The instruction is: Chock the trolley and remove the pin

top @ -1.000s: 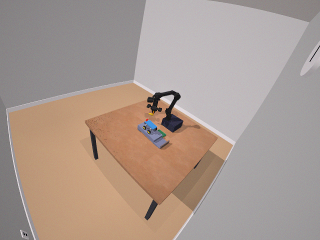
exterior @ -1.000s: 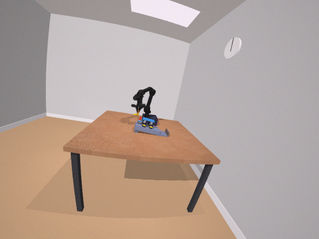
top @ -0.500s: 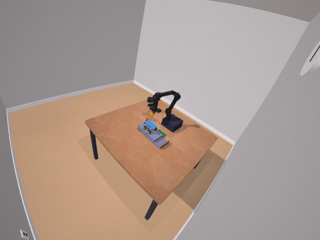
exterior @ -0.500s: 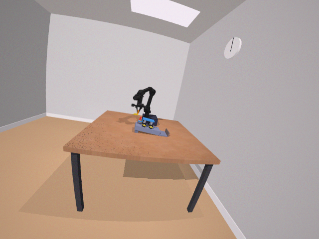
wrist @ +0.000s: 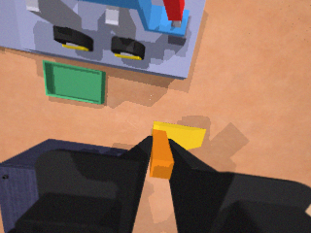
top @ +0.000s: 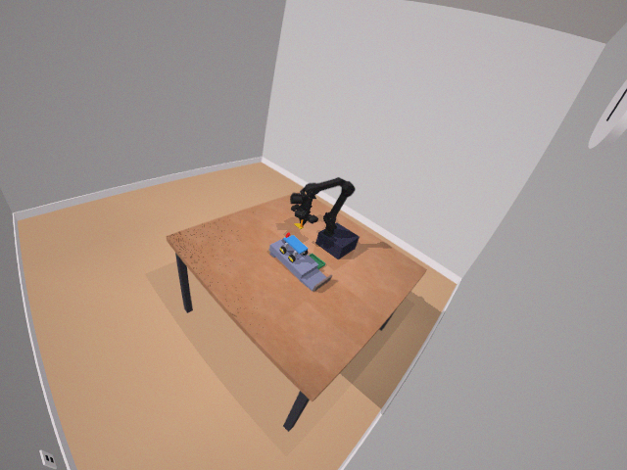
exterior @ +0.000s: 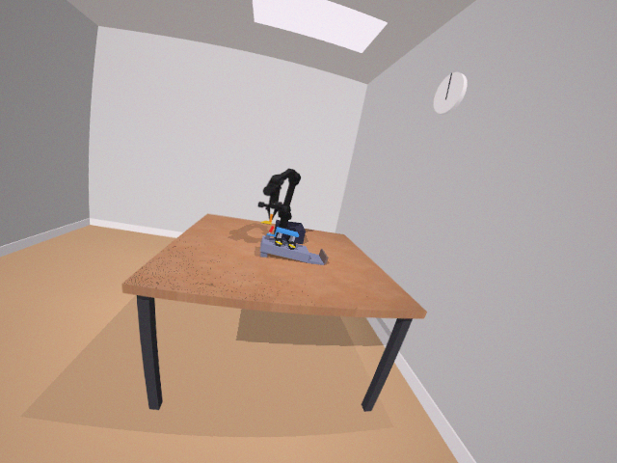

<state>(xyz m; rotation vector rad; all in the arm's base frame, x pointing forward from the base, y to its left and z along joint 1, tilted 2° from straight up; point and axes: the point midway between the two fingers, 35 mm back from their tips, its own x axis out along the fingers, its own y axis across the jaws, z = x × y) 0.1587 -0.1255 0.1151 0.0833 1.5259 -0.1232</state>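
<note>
Now: gripper tip 130 mm short of the red-headed stop pin, 50 mm above it and 20 mm to the left of it. Also, from my gripper tip: blue trolley: 160 mm ahead, 70 mm to the left, 60 mm below; then yellow chock: 20 mm to the right, 10 mm below; then grey ramp: 160 mm ahead, 130 mm below, 80 mm to the left.
</note>
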